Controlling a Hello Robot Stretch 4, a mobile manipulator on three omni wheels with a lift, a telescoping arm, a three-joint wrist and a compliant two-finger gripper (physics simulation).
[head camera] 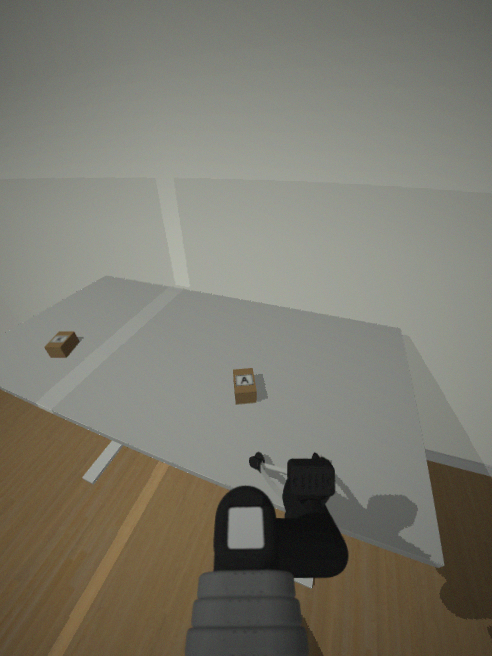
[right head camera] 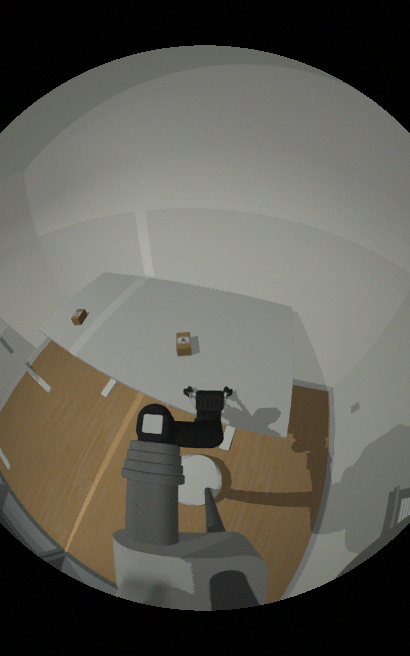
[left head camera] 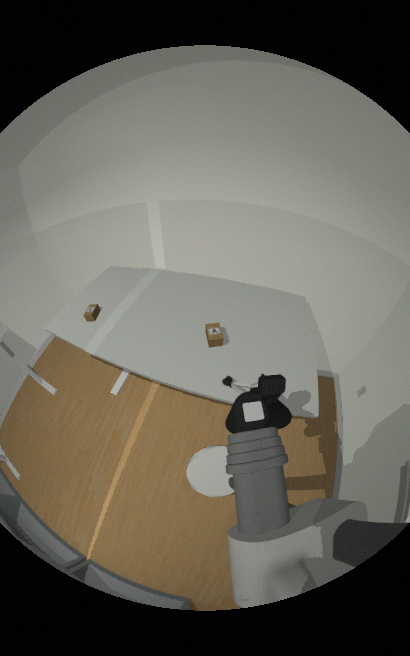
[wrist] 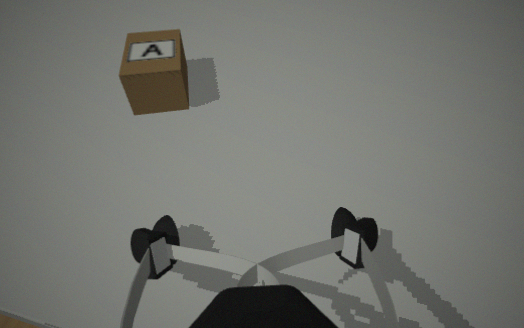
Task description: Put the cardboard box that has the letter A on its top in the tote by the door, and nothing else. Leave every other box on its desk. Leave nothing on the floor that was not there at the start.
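Frame: origin at the robot's base, x ahead, y left, z up, level; metres.
Where they show: gripper, between the fingertips: [head camera: 286, 458] [right head camera: 207, 389] [left head camera: 244, 378] [wrist: 255, 231]; robot's base, origin of its link: [right head camera: 193, 478] [left head camera: 214, 469].
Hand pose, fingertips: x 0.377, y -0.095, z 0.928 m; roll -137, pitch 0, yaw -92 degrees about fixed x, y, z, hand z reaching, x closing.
Each offset is from my fingertips to the top centre of the thing. "spot": to the spot under its first point. Level surfaces: height alone.
The cardboard box with the letter A on its top {spot: dx +0.161, dy +0.098, dz +0.037 m} [head camera: 244, 394] [left head camera: 214, 339] [right head camera: 183, 348] [wrist: 157, 92] stands upright on the grey desk {dz -0.005 m} [head camera: 328, 360] [left head camera: 270, 320] [right head camera: 250, 330] [wrist: 350, 125]. My gripper [head camera: 286, 459] [left head camera: 250, 382] [right head camera: 208, 391] [wrist: 255, 231] is open and empty, with its fingers well apart. It hangs over the desk's front part, on the near side of the box and to its right, apart from it. In the wrist view the box is at the upper left, beyond the left fingertip. The tote does not show in these views.
A second cardboard box {dx +0.404, dy +0.762, dz +0.045 m} [head camera: 61, 347] [left head camera: 92, 313] [right head camera: 79, 317] stands at the desk's left part; its letter is too small to read surely. Walls stand behind and right of the desk. A pale round disc [left head camera: 207, 472] [right head camera: 200, 480] is below my arm. Grey shelving shows at the lower left.
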